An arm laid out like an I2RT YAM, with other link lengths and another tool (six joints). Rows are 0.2 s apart.
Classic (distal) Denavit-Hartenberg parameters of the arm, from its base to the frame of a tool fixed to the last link. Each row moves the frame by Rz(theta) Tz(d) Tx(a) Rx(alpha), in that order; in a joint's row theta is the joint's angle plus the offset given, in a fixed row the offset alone. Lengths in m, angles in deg.
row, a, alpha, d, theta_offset
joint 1, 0.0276, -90.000, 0.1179, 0.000
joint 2, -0.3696, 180.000, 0.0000, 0.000
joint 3, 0.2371, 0.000, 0.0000, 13.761
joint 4, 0.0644, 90.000, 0.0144, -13.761
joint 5, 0.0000, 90.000, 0.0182, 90.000
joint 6, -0.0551, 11.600, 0.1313, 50.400
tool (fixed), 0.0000, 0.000, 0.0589, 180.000
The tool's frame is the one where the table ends.
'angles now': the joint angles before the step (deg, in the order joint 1, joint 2, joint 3, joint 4, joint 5, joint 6). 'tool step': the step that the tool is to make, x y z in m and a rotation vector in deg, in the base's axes. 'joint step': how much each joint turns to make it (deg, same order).
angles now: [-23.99 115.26 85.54 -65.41 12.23 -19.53]
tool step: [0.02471 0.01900 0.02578 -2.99 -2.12 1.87]
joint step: [4.79 -0.66 5.15 -3.44 1.79 3.13]
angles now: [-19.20 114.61 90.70 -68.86 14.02 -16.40]
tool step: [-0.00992 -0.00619 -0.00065 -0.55 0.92 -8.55]
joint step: [-0.28 0.02 -0.35 -2.41 0.22 8.56]
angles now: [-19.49 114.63 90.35 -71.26 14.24 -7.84]
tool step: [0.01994 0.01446 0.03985 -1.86 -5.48 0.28]
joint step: [2.96 -2.56 5.11 -2.56 -0.06 2.76]
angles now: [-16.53 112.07 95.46 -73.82 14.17 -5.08]
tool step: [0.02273 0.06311 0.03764 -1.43 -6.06 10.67]
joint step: [8.59 -4.02 1.86 0.87 0.01 -2.16]
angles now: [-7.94 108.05 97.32 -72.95 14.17 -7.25]
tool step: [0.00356 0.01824 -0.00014 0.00 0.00 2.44]
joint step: [2.44 0.02 0.00 0.02 0.00 0.00]
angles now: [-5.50 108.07 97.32 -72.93 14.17 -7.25]
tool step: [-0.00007 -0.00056 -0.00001 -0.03 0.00 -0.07]
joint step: [-0.06 0.00 0.00 0.01 0.03 0.01]
